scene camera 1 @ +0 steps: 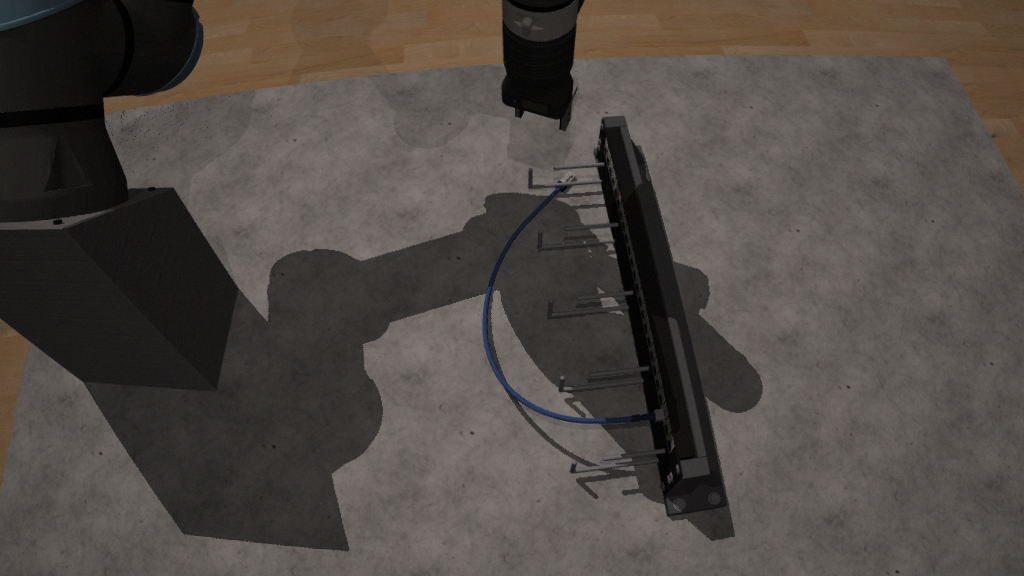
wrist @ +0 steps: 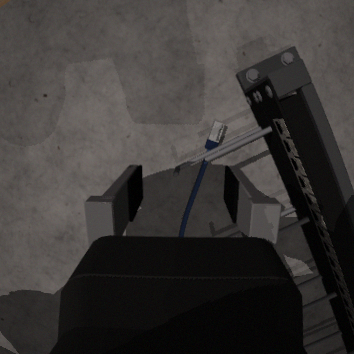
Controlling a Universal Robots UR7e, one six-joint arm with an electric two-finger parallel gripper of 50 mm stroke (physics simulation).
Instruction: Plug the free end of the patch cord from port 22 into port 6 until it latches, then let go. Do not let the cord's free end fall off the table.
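Places are measured from the arm's base along level axes (x back, y left, z down), in centimetres.
Pixels of known places: gripper, fingertip midpoint: [scene camera 1: 542,117] [wrist: 182,182]; arm's base, origin of the base link: [scene camera 1: 56,206].
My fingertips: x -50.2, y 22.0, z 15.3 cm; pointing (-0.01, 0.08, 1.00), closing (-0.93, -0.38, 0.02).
Note:
Ahead of a thing's pixels: the offset from my fingertips to its middle. "spot": to the spot under its first point. Level surfaces: height alone.
The cord's free plug @(spot: dx -4.0, dy +1.1, dz +14.2 cm) [scene camera 1: 567,179] [wrist: 216,132], clear with a dark blue boot, is near the far end of the patch panel [scene camera 1: 691,408] [wrist: 274,75], outside its ports. In the wrist view, thin grey rods @(spot: dx -5.5, dy -0.1, dz +9.3 cm) [wrist: 240,142] cross over the cord just behind the plug. The blue cord [scene camera 1: 488,286] [wrist: 191,200] curves back to its other plug @(dx -11.0, dy -36.5, dz +6.6 cm) [scene camera 1: 659,414], which sits in a port near the panel's near end. My gripper [scene camera 1: 542,120] [wrist: 182,182] is open and empty, with its fingers wide apart. It is apart from the plug, beyond the panel's far end in the scene view. Port numbers cannot be read.
Several L-ended rods stick out from the panel's port side, among them one near the middle [scene camera 1: 587,310]. The arm's dark pedestal [scene camera 1: 143,286] stands at the left on the grey speckled surface @(dz +14.9 cm) [scene camera 1: 859,322]. Arm shadows darken the area around the cord.

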